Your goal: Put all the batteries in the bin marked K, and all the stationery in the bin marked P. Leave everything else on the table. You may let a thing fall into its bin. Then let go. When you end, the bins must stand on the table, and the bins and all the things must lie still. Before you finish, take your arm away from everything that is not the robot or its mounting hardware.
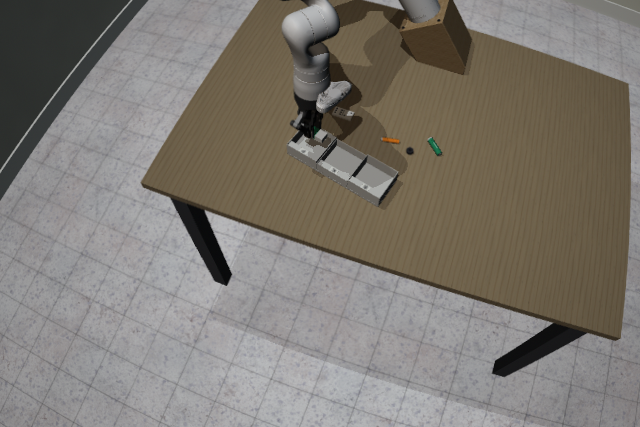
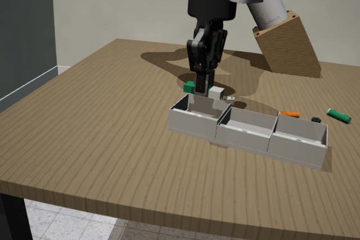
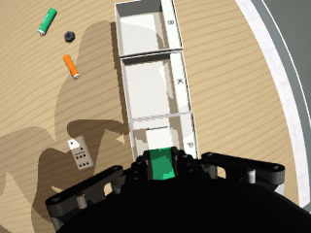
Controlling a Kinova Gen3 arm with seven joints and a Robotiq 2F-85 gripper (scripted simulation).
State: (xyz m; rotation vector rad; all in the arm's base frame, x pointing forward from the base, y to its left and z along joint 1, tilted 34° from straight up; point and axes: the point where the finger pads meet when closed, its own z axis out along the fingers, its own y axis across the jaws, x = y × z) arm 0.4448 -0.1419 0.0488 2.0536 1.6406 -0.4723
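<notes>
Now: hand 27 cm to the right of the green battery, 11 cm past it and 7 cm above it. From my hand the other things lie so: eraser 2 cm below, 1 cm to the left; white domino 12 cm behind, 8 cm below, 3 cm to the left; three joined grey bins 8 cm to the left, 6 cm below, 3 cm ahead.
</notes>
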